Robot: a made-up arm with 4 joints.
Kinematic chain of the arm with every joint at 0, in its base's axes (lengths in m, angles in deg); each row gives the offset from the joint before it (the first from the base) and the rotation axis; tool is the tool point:
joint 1: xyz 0 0 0.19 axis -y
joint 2: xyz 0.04 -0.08 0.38 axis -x
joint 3: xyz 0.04 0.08 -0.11 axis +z
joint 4: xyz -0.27 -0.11 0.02 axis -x
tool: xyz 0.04 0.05 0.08
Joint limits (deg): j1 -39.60..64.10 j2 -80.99..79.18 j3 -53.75..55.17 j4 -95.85..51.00
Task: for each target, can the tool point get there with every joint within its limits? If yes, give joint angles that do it. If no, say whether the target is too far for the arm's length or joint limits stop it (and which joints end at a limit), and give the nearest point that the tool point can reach.
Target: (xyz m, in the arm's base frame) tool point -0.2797 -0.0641 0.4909
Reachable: yes | joints 14.66 -67.21 -19.01 -75.55
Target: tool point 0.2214 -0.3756 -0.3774
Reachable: no: joint limits stop it (at a limit: joint 1, joint 3, joint 4) | nearest point 0.1942 -0.1702 0.2547 | short by 0.665 m
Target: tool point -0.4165 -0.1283 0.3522
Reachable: yes | joints 48.54 43.08 -1.65 -56.40
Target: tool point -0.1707 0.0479 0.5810
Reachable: yes | joints -2.84 -2.78 -43.01 -56.51
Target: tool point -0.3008 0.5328 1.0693
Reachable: no: too far | nearest point -0.1818 0.1204 0.7214 | short by 0.553 m
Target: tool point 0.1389 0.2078 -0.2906
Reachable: no: joint limits stop it (at a limit: joint 1, joint 3, joint 4) | nearest point -0.1488 0.0199 0.1853 | short by 0.587 m
